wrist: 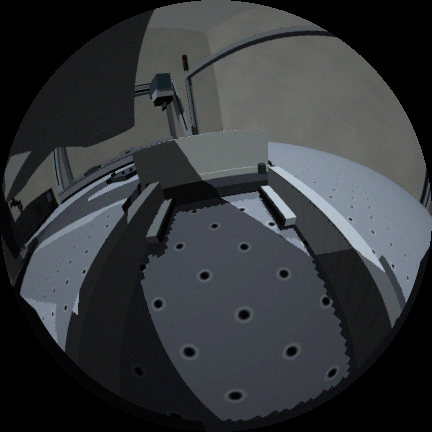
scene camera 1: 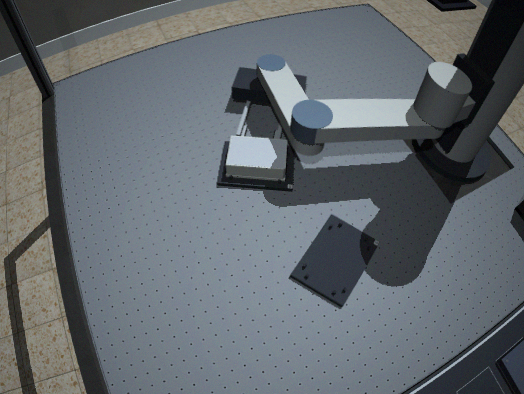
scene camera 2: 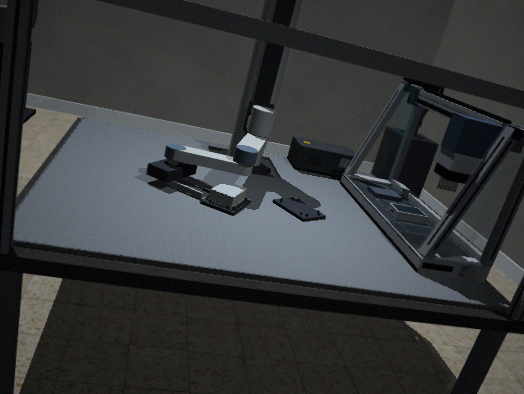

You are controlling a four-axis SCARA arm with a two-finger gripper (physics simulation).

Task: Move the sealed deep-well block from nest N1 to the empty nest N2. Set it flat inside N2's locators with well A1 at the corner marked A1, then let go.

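Frame: origin at the arm's base, x ahead, y left, z up, level; millimetres.
Seen in the pictures: gripper, fingertip midpoint: (wrist: 214,183) (scene camera 1: 257,140) (scene camera 2: 209,193); arm's base at its link origin: (scene camera 1: 451,145).
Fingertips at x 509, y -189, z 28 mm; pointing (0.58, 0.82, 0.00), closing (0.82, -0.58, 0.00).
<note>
Pixels of each thing's top centre, then the offset from my fingertips to it. "spot": a spot on its surface instead.
- pale sealed block at its top centre: (wrist: 197,134) (scene camera 1: 257,151) (scene camera 2: 229,188) dx +28, dy +60, dz +39 mm
- dark nest N1 at its top centre: (wrist: 201,160) (scene camera 1: 257,160) (scene camera 2: 227,197) dx +28, dy +60, dz +7 mm
- Nest N2 at its top centre: (scene camera 1: 338,256) (wrist: 134,162) (scene camera 2: 300,204) dx -23, dy +334, dz +7 mm
- black box at a spot on its surface: (scene camera 2: 320,157) spot: dx -543, dy +545, dz +64 mm
The pale sealed block (scene camera 1: 250,150) (scene camera 2: 227,192) (wrist: 225,152) sits on the dark nest N1 (scene camera 1: 250,185) (wrist: 235,186), and looks upright and flat there. Its well A1 cannot be made out. Nest N2 (scene camera 1: 332,260) (scene camera 2: 300,209) is a dark plate with small locator posts and a light mark at one corner; it holds no block and lies turned relative to N1. My gripper (scene camera 1: 259,132) (scene camera 2: 206,191) (wrist: 214,183) is open and low over the table, with nothing between its widely spaced fingers. Its fingertips are close to the block's far side in scene camera 1. Contact cannot be told.
The arm (scene camera 1: 370,117) (scene camera 2: 205,157) reaches from its column at the right in scene camera 1. In scene camera 2, a black box (scene camera 2: 320,157) stands behind N2, and a framed machine (scene camera 2: 382,226) with a blue head stands at the right.
</note>
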